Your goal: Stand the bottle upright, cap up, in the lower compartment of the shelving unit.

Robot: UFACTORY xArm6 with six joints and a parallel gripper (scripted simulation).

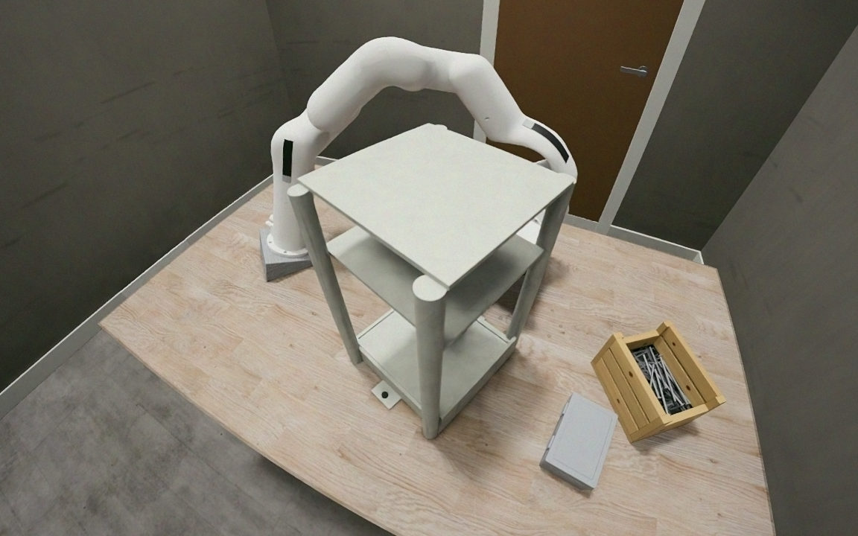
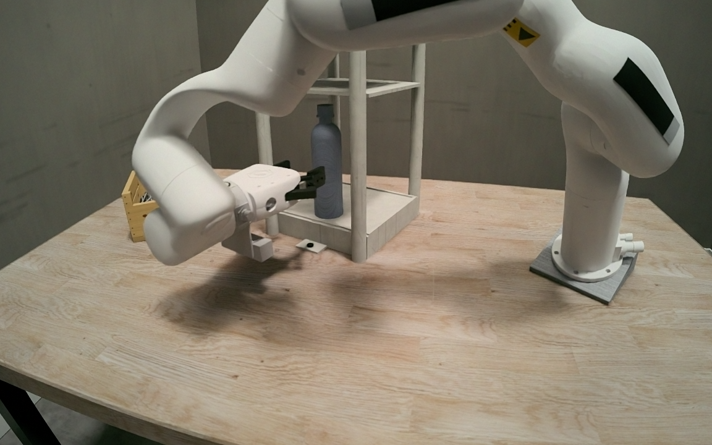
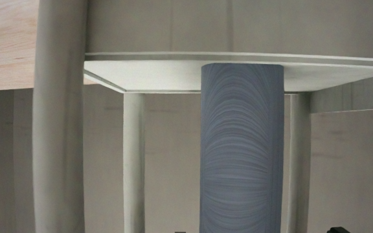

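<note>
The shelving unit lies 3 cm behind my hand, 13 cm to the right of it and 5 cm above it. Round my hand: flat grey case (26 cm ahead, 17 cm to the right, 12 cm below); then crate (36 cm ahead, 2 cm to the right, 10 cm below).
</note>
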